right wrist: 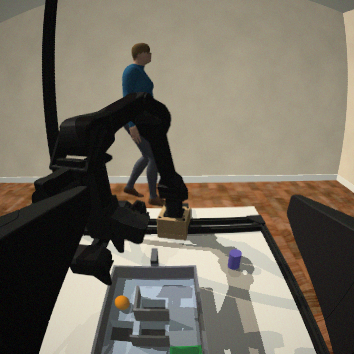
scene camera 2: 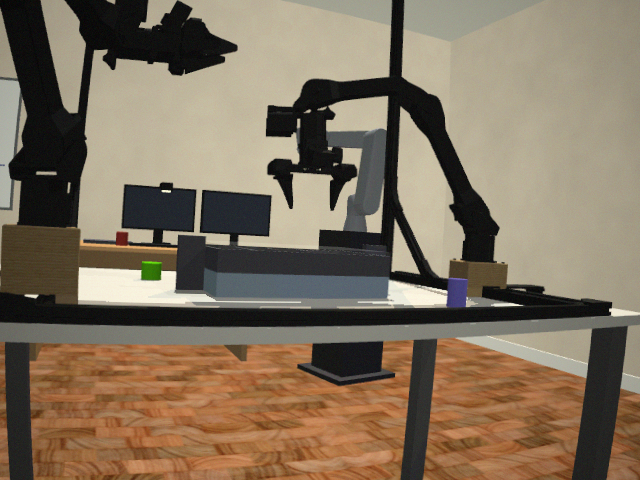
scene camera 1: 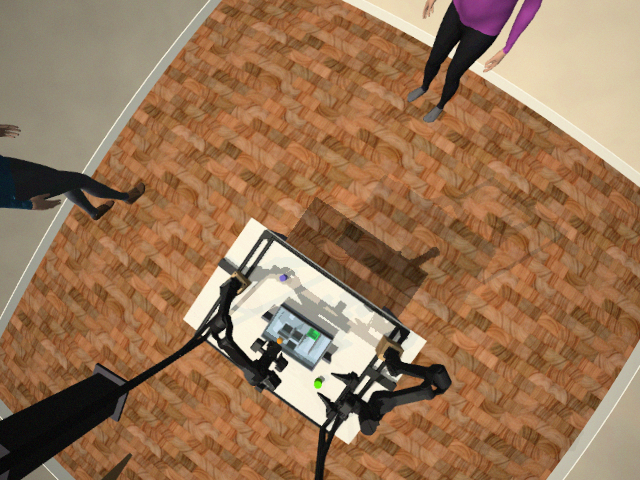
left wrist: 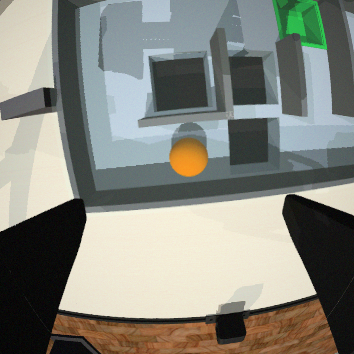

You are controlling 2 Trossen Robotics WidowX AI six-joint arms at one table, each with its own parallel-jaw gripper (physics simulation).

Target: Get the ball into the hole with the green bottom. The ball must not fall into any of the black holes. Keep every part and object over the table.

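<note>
The orange ball [scene camera 1: 279, 341] [left wrist: 188, 157] [right wrist: 122, 302] lies inside the walled grey-blue box [scene camera 2: 299, 260] [left wrist: 68, 100] [right wrist: 155, 271], between a low inner wall and the box's near wall in the left wrist view. Three black holes show there: a large hole [left wrist: 180, 84], a second hole [left wrist: 247, 80] and a third hole [left wrist: 248, 141] right of the ball. The green-bottomed hole [scene camera 1: 313, 334] [left wrist: 295, 22] [right wrist: 185, 350] is farther right. My left gripper [scene camera 1: 269, 353] [scene camera 2: 311, 208] [left wrist: 187, 207] [right wrist: 115, 267] is open, pointing down, above the box's near side. My right gripper [scene camera 1: 326, 384] [scene camera 2: 230, 53] [right wrist: 193, 201] is open, high and away.
Grey handle blocks stick out at the box's ends; one handle [scene camera 2: 190, 263] [left wrist: 27, 103] [right wrist: 154, 256] shows in several views. A green cylinder [scene camera 1: 317, 383] [scene camera 2: 151, 270] and a purple cylinder [scene camera 1: 283, 277] [scene camera 2: 456, 292] [right wrist: 234, 259] stand on the table. Black rails run along its edges.
</note>
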